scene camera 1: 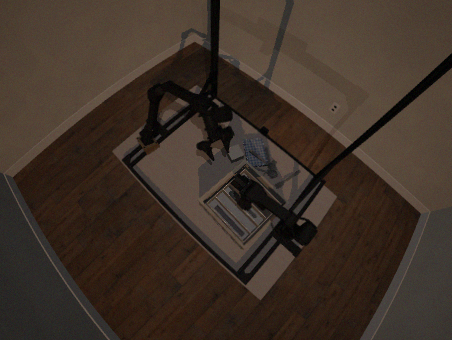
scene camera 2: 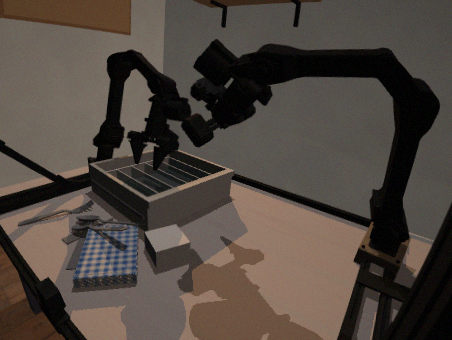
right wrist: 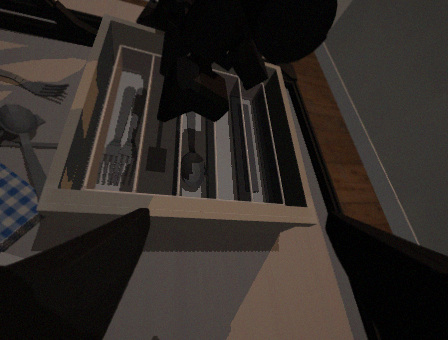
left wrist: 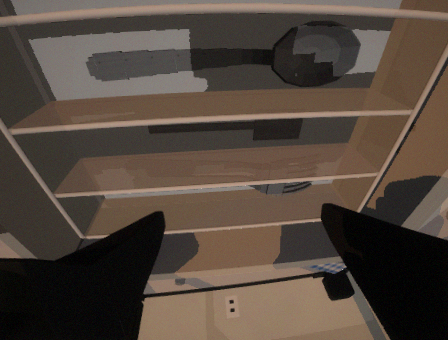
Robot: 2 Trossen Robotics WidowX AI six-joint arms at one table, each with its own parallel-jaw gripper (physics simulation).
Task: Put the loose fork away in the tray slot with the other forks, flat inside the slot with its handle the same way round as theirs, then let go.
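The loose fork (scene camera 2: 44,216) (right wrist: 49,91) lies on the table beside the tray (scene camera 2: 190,202) (right wrist: 175,205), outside it, near a pile of spoons. In the right wrist view, several forks (right wrist: 117,149) lie in the tray's leftmost divided slot, tines toward the near rim and handles toward the far one. They are partly hidden behind a divider in the left wrist view. My left gripper (scene camera 2: 147,165) (left wrist: 242,215) is open and empty above the tray, away from the loose fork. My right gripper (scene camera 1: 220,156) (right wrist: 238,218) is open and empty, raised above the table beside the tray.
Spoons (scene camera 2: 95,222) (right wrist: 17,120) lie by a blue checked cloth (scene camera 1: 256,151) (scene camera 2: 107,255) (right wrist: 15,205). A white block (scene camera 1: 235,153) (scene camera 2: 167,240) stands beside the cloth. A large spoon (left wrist: 317,52) lies in another slot. The left arm crosses over the tray.
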